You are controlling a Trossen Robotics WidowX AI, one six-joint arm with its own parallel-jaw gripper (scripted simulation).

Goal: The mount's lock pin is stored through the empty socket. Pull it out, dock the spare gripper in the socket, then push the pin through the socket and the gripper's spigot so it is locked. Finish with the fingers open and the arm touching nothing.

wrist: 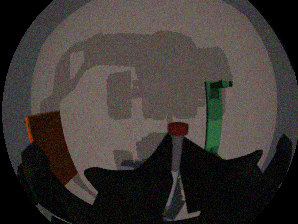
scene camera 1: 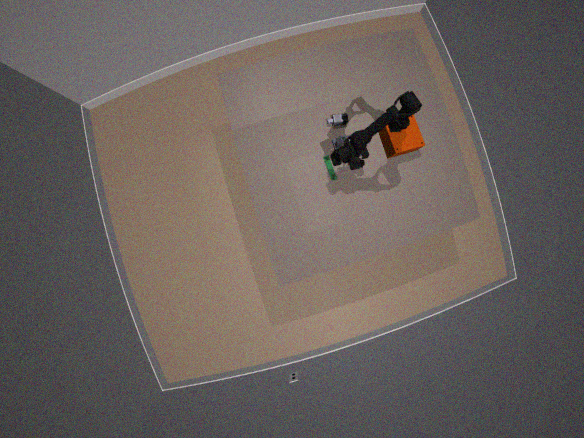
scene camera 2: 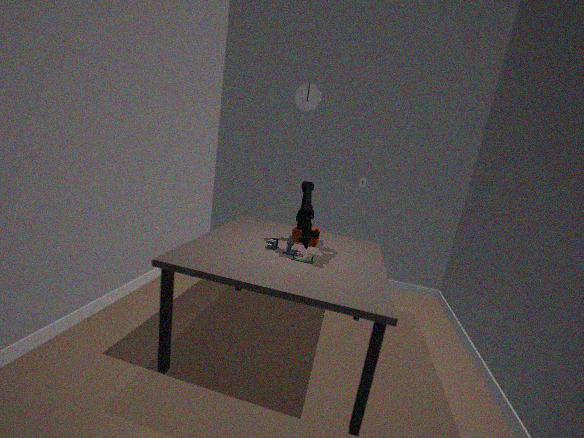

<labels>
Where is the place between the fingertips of the gripper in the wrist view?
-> At 172,137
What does the gripper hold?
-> A lock pin.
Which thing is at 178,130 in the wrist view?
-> A lock pin.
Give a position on a green strip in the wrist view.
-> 213,93
</labels>
